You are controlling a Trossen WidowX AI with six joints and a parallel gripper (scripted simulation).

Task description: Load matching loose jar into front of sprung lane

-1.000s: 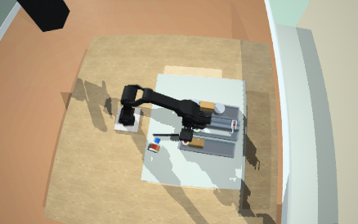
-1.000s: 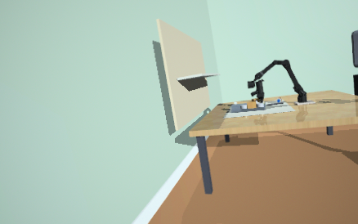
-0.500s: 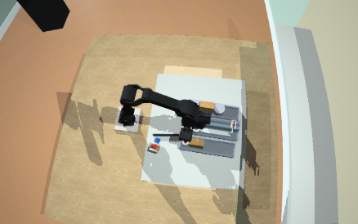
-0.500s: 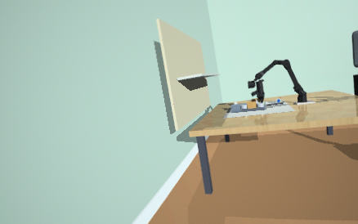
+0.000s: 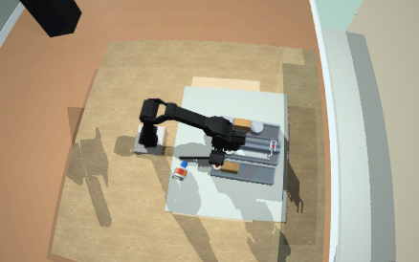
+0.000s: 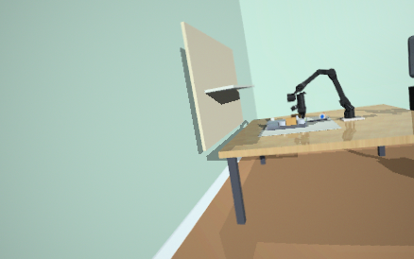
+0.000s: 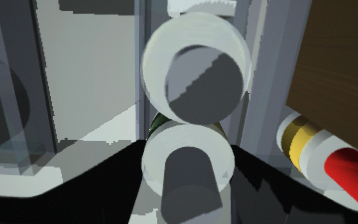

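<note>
The thin dark rod lies 12 cm behind my gripper tip, 3 cm to the right of it and 2 cm below it. From my gripper tip the other things lie so: grey lane rack: 15 cm ahead, 1 cm below.
</note>
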